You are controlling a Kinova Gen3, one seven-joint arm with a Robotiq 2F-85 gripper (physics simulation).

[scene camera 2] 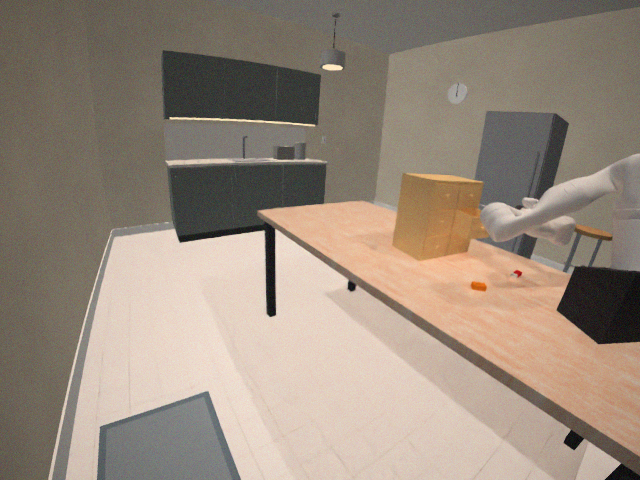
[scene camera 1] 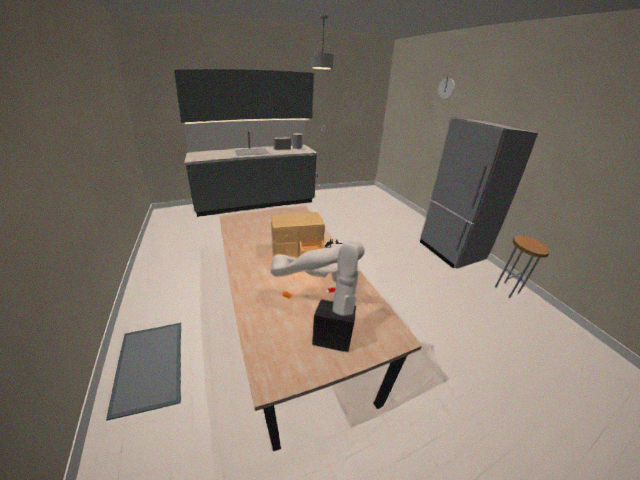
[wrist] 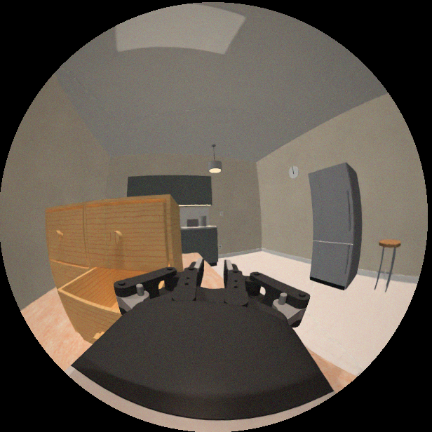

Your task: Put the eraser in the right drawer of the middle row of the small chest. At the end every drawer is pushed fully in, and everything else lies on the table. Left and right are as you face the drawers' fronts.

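Places are measured from the arm's base along level axes (x back, y right, z up), in millimetres.
Where they show: gripper, between the fingertips: (scene camera 1: 333,239); arm's base, origin of its link: (scene camera 2: 629,270) (scene camera 1: 342,310).
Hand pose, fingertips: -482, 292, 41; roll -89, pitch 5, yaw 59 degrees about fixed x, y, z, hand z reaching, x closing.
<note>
Each offset is from my fingertips to the centre of the thing, as dx, dy, dz. "pt": to the spot under its first point. Level surfaces: height alone.
The wooden chest @[-189, -162, -67] (scene camera 1: 297,223) (scene camera 2: 410,217) (wrist: 142,227) stands on the table. Its right drawer of the middle row @[pt -146, -74, -96] (scene camera 1: 311,244) (scene camera 2: 478,227) (wrist: 82,312) is pulled out; the part of its inside that shows in the wrist view holds no object. A small red and white block @[+184, -136, -223] (scene camera 1: 330,290) (scene camera 2: 516,273), which looks like the eraser, lies on the table in front of the chest. My gripper (scene camera 1: 333,242) (wrist: 213,266) is partly open with a narrow gap and nothing between the fingers. It is to the right of the open drawer. In scene camera 2 the arm hides it.
A small orange object @[+95, -383, -221] (scene camera 1: 286,294) (scene camera 2: 478,285) lies on the table @[dz -230] (scene camera 1: 279,351) (scene camera 2: 330,227), left of the red and white block. The arm's black base (scene camera 1: 333,328) (scene camera 2: 602,304) stands on the table. The arm reaches over the table in front of the chest.
</note>
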